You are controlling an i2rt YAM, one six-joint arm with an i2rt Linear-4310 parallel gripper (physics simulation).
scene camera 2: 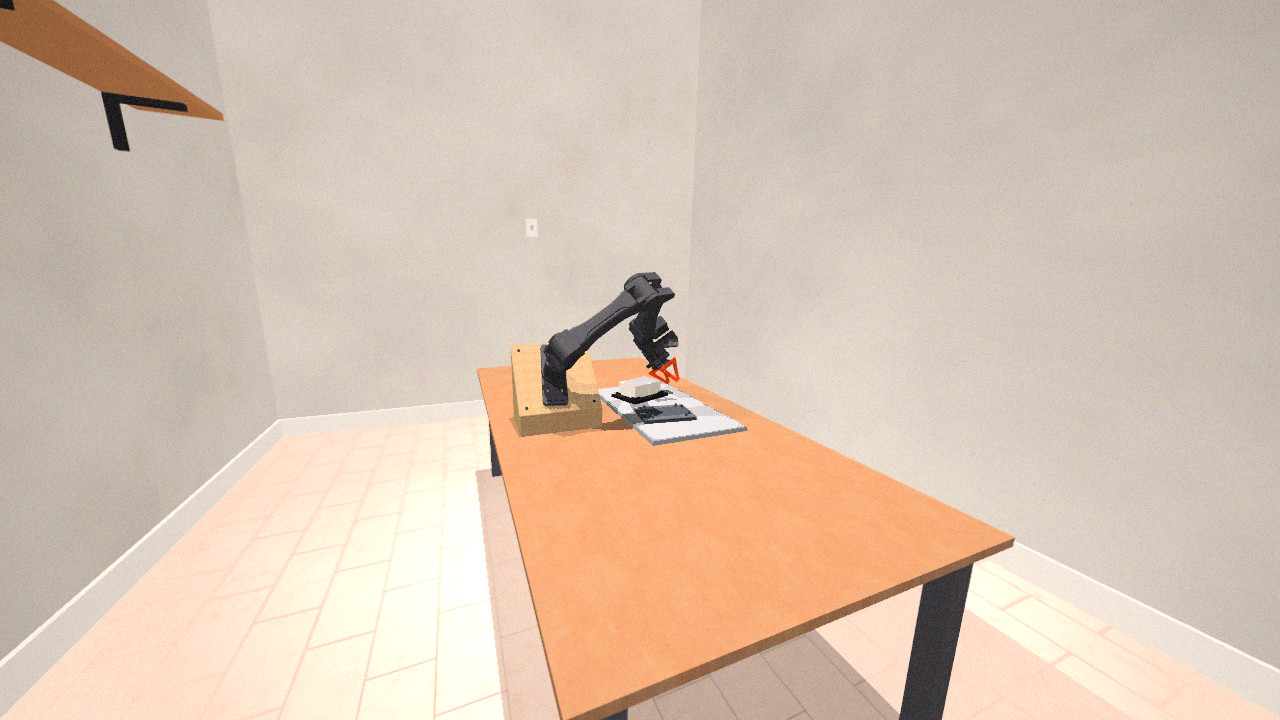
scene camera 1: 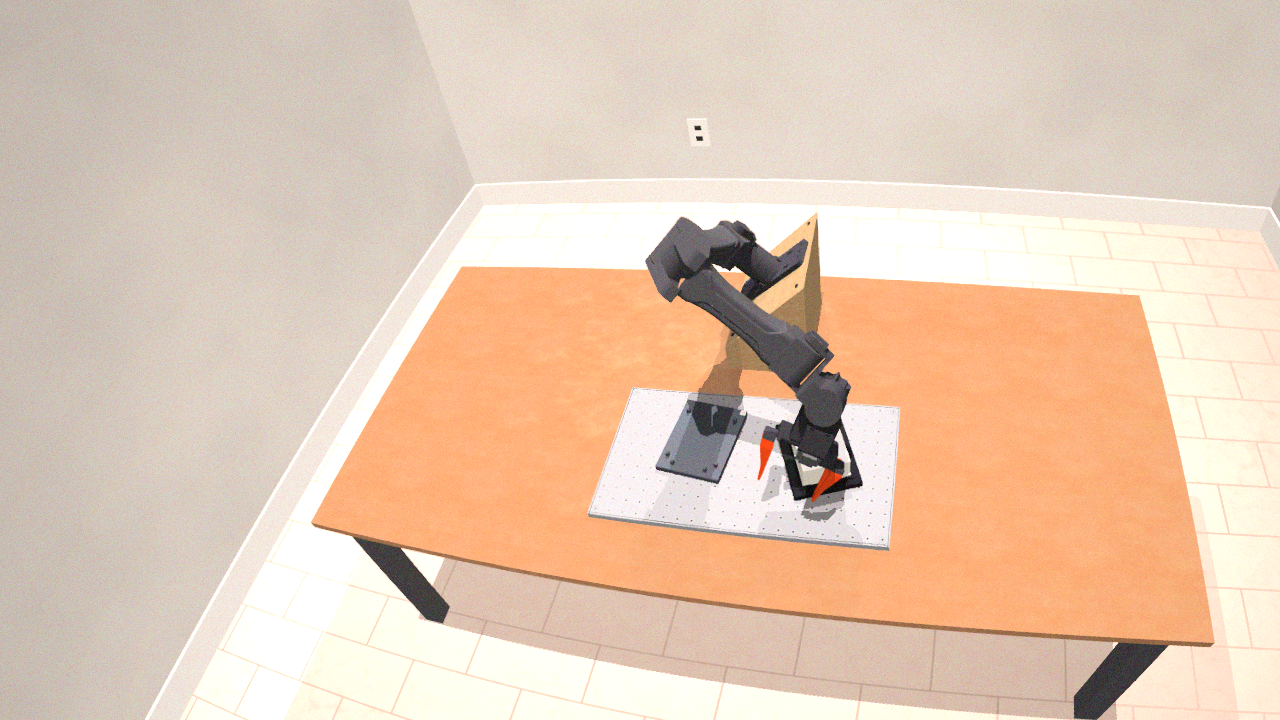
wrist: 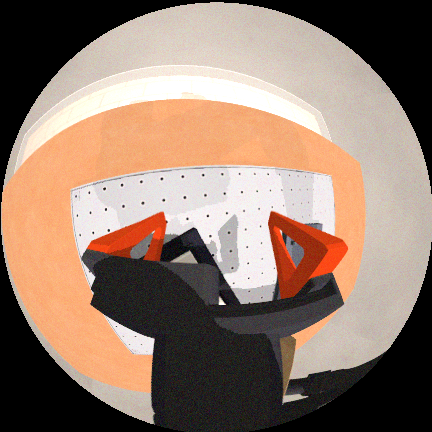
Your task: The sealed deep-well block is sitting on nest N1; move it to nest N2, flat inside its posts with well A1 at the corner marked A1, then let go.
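Places are measured from the arm's base along level axes (x ahead, y left, z up), in millimetres.
Pixels of known places: gripper, fingertip midpoint: (scene camera 2: pixel 673 382) (scene camera 1: pixel 785 489) (wrist: pixel 216 216); arm's base, origin of the base link: (scene camera 2: pixel 553 374) (scene camera 1: pixel 773 275).
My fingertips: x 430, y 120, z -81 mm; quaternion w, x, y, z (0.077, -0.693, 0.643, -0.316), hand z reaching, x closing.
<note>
For each thing: its middle in the pictures, then the offset to it from my fingertips. Level surfaces: height alone.
- whitish deep-well block, body centre: (wrist: pixel 189 314) (scene camera 1: pixel 818 445) (scene camera 2: pixel 639 387) 114 mm back, 30 mm left, 19 mm down
- black-framed nest N1, body centre: (wrist: pixel 186 303) (scene camera 1: pixel 817 453) (scene camera 2: pixel 640 393) 113 mm back, 30 mm left, 43 mm down
- grey-blue nest N2, body centre: (scene camera 1: pixel 701 438) (wrist: pixel 302 266) (scene camera 2: pixel 664 412) 105 mm back, 184 mm right, 41 mm down
- pale perforated board, body centre: (wrist: pixel 259 264) (scene camera 1: pixel 749 462) (scene camera 2: pixel 660 407) 81 mm back, 89 mm right, 57 mm down
- orange-brown table, its level: 64 mm down
The whitish deep-well block (scene camera 1: pixel 810 477) (scene camera 2: pixel 640 386) (wrist: pixel 188 258) sits in the black-framed nest N1 (scene camera 1: pixel 790 475) (wrist: pixel 203 247), on the right in scene camera 1. The gripper hides much of it there. The grey-blue nest N2 (scene camera 1: pixel 701 449) (scene camera 2: pixel 671 413) (wrist: pixel 314 230), with small dark posts near its corners, holds nothing and lies left of N1. My gripper (scene camera 1: pixel 786 488) (scene camera 2: pixel 671 378) (wrist: pixel 216 216) is open and empty, its orange fingers wide apart. It hangs tilted above N1's front part, higher than the block. I cannot make out well A1 or the A1 corner marks.
Both nests are on a pale perforated board (scene camera 1: pixel 626 483) (scene camera 2: pixel 716 429) (wrist: pixel 200 192) on the orange-brown table (scene camera 1: pixel 501 402) (scene camera 2: pixel 716 555) (wrist: pixel 200 132). The arm is mounted on a sloped wooden base (scene camera 1: pixel 810 295) (scene camera 2: pixel 559 419) behind the board. A wall shelf (scene camera 2: pixel 98 67) hangs high at the left in scene camera 2.
</note>
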